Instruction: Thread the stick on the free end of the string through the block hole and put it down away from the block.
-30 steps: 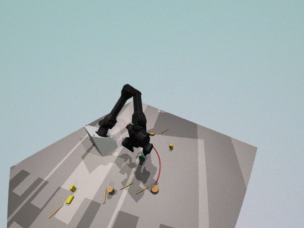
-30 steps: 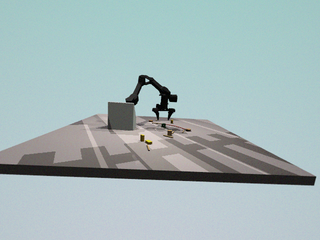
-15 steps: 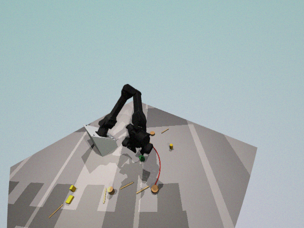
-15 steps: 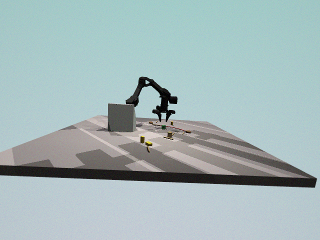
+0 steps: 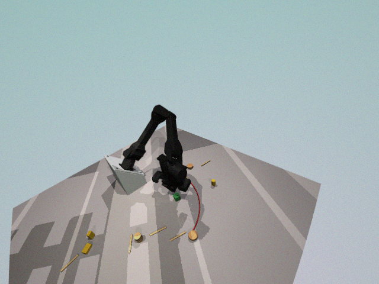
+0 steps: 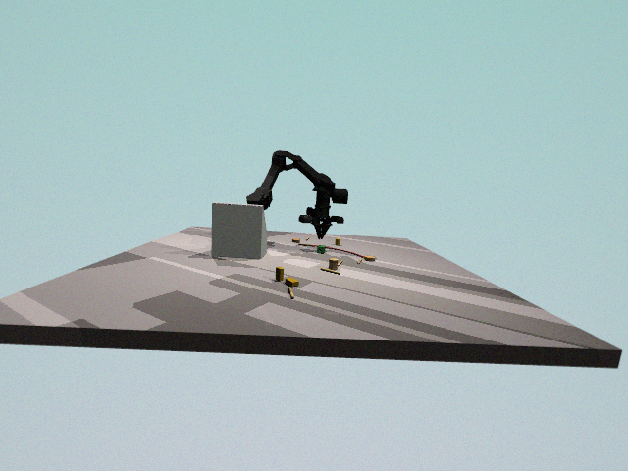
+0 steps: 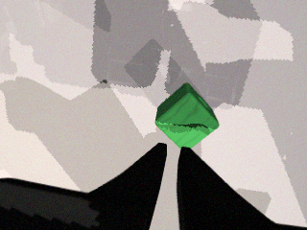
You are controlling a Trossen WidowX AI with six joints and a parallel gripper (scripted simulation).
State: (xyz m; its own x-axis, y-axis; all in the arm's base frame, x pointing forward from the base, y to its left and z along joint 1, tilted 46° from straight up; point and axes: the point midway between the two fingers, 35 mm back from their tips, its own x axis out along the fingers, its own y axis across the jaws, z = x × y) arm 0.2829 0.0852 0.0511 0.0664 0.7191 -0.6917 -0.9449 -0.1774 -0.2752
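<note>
Right now my gripper tip is 50 mm above the green cube, 10 mm to the right of it and 10 mm short of it. From my gripper tip the other things lie so: yellow cylinder 200 mm to the left, 100 mm ahead, 40 mm below; thin wooden stick 140 mm to the left, 60 mm below, 40 mm behind; wooden cylinder 250 mm to the right, 40 mm below, 30 mm ahead.
</note>
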